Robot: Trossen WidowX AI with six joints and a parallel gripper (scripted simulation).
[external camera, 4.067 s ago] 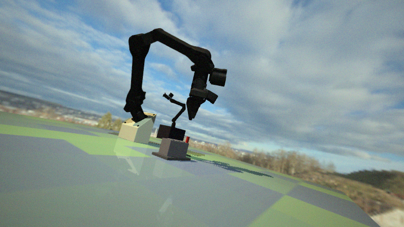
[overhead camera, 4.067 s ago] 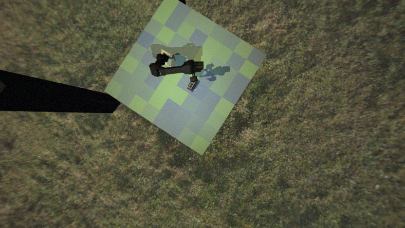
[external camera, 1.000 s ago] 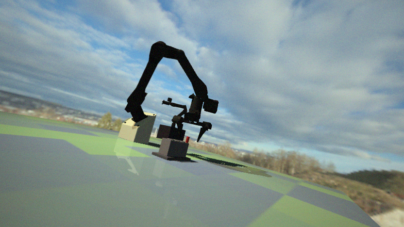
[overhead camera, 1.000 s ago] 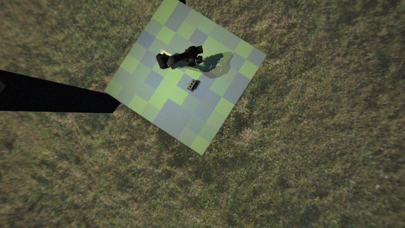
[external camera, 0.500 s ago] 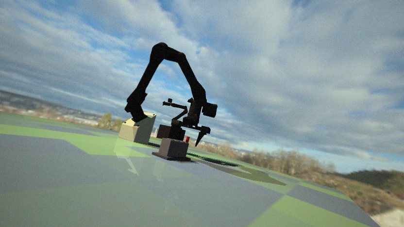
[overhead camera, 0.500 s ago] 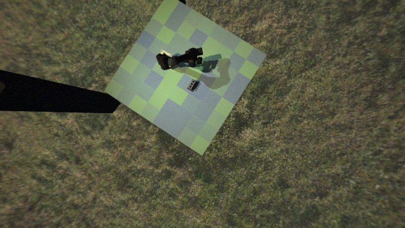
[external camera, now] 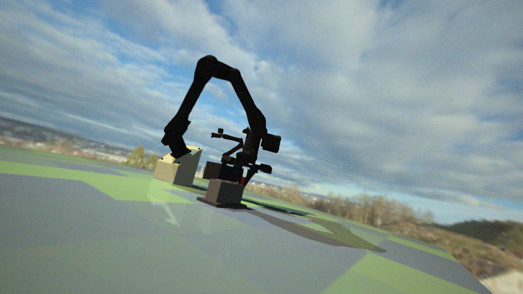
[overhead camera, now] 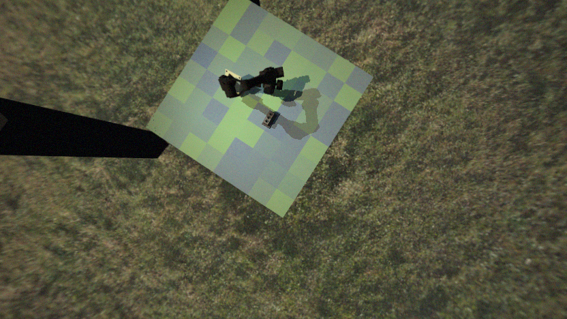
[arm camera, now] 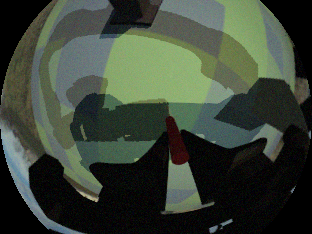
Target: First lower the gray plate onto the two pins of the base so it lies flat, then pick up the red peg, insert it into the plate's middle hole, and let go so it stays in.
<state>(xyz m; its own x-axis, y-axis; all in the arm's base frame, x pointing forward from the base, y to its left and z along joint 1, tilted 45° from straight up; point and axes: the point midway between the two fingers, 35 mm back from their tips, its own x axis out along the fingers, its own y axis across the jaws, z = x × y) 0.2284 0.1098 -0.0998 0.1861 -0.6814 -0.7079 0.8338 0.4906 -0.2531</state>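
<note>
Now: gripper tip 180 mm to the left of the gray plate and 130 mm short of it. From my gripper tip the other things lie so: dark base 180 mm to the right, 130 mm ahead, 30 mm below; then red peg right at my gripper tip.
</note>
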